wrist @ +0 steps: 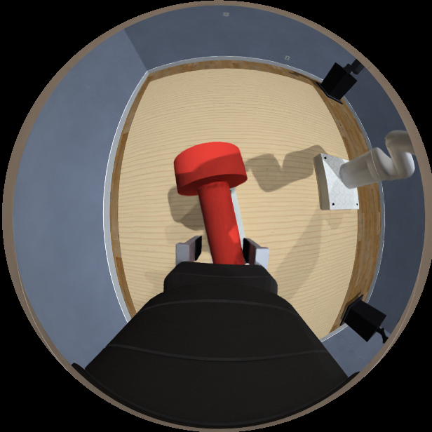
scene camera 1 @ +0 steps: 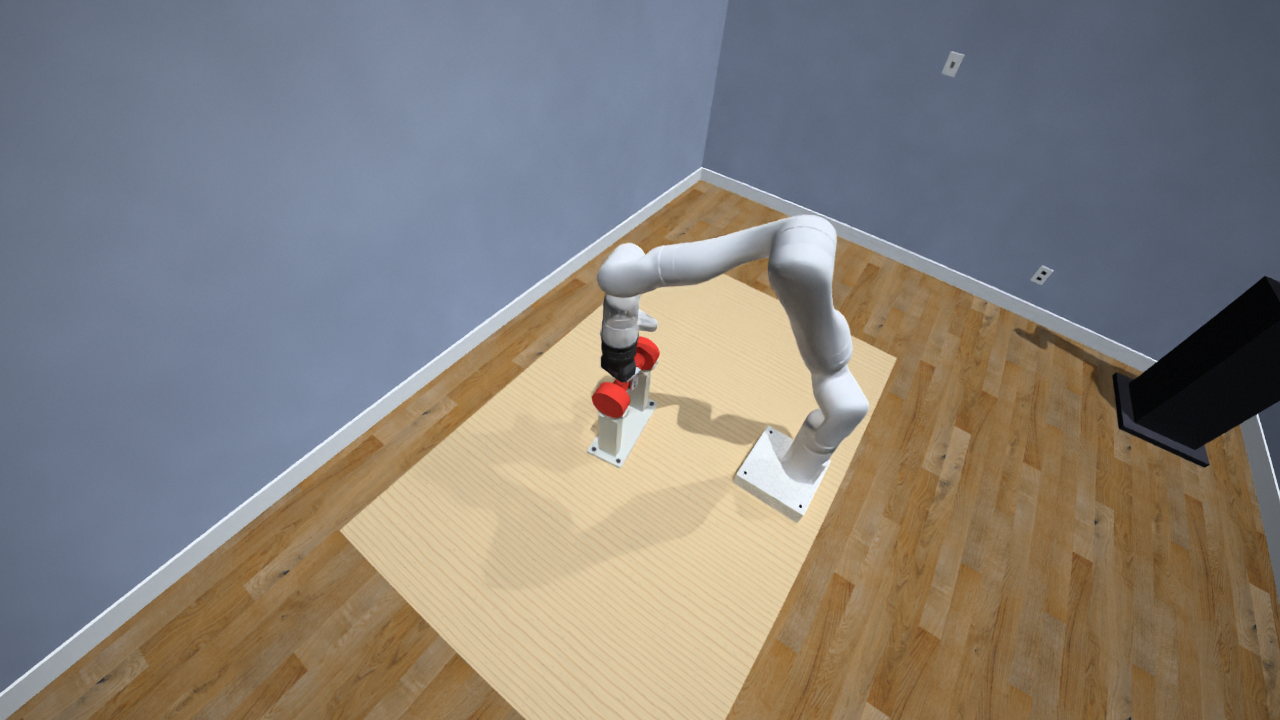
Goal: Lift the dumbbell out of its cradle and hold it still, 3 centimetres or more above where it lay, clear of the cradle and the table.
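Frame: origin at the arm's base, x ahead, y left, z up, level; centimetres.
Where they show: gripper, between the fingertips: [scene camera 1: 624, 380]; arm's base, origin of its link: [scene camera 1: 800, 467].
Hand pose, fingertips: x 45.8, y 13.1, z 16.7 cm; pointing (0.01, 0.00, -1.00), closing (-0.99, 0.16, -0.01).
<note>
Each offset is from my fingertips to the top centre of the thing. "spot": to the spot under its first point. Level surfaces: height alone.
The red dumbbell {dx -0.3, dy -0.7, dz +5.4 cm} [scene camera 1: 611, 400] [wrist: 219, 215] lies across the two posts of its white cradle {spot: dx -1.9, dy +8.7, dz -12.3 cm} [scene camera 1: 609, 437] [wrist: 238, 212], a round head at each end. In the wrist view the far head and the handle show, and the near end is hidden behind the black gripper body. My gripper [scene camera 1: 625, 381] [wrist: 221, 245] is open and points down at the handle between the two heads. In the wrist view the handle runs between the two fingers, nearer to the right one, with a wider gap on the left. The fingers are not closed on it.
The cradle's base plate stands on the pale wooden table top {dz -21.4 cm} [scene camera 1: 626, 626] [wrist: 225, 110]. The arm's white base [scene camera 1: 760, 474] [wrist: 335, 192] is to the right of the cradle. A black stand [scene camera 1: 1190, 385] [wrist: 338, 82] is further off, and another black stand [wrist: 364, 318] shows at the lower right.
</note>
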